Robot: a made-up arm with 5 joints. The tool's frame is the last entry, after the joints.
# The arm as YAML. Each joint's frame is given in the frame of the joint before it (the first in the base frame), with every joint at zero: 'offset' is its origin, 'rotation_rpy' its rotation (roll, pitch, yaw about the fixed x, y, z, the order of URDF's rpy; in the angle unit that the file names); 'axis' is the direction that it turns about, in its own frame. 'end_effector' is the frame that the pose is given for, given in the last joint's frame.
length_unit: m
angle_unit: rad
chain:
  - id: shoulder
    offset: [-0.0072, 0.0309, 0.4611]
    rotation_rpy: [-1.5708, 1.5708, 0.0]
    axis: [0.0, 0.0, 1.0]
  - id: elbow
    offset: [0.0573, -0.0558, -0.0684]
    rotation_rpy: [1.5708, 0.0, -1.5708]
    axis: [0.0, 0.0, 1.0]
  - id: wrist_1
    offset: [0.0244, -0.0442, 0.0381]
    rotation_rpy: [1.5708, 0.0, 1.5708]
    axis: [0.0, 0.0, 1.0]
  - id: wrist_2
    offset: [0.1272, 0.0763, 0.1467]
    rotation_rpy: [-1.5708, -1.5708, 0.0]
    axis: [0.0, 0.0, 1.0]
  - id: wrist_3
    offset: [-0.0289, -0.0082, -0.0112]
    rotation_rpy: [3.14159, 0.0, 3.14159]
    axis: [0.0, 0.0, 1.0]
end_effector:
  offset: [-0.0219, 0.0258, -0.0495]
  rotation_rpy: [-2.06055, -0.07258, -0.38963]
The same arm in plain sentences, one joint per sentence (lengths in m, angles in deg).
The arm has five revolute joints in a row. What follows holds with every joint at zero, and every direction is one of the base frame's.
Joint 1 lies 0.0072 m along -x and 0.0309 m along +y and 0.4611 m along +z from the base frame's origin and turns about +y.
Joint 2 lies 0.0558 m along +x and 0.0684 m along -y and 0.0573 m along -z from joint 1 and turns about +z.
Joint 3 lies 0.0244 m along +x and 0.0442 m along -y and 0.0381 m along +z from joint 2 and turns about +x.
Joint 4 lies 0.1467 m along +x and 0.1272 m along +y and 0.0763 m along +z from joint 3 and turns about +z.
Joint 5 lies 0.0289 m along -x and 0.0082 m along -y and 0.0112 m along -z from joint 4 and turns about -z.
The tool frame, which is the frame that the pose is given for, lies 0.0219 m along +x and 0.0258 m along +y and 0.0495 m along +z from joint 5; its axes are the base frame's turned by roll 61.94, pitch 4.16 and yaw -157.68 deg (as in URDF: about the fixed x, then y, then z).

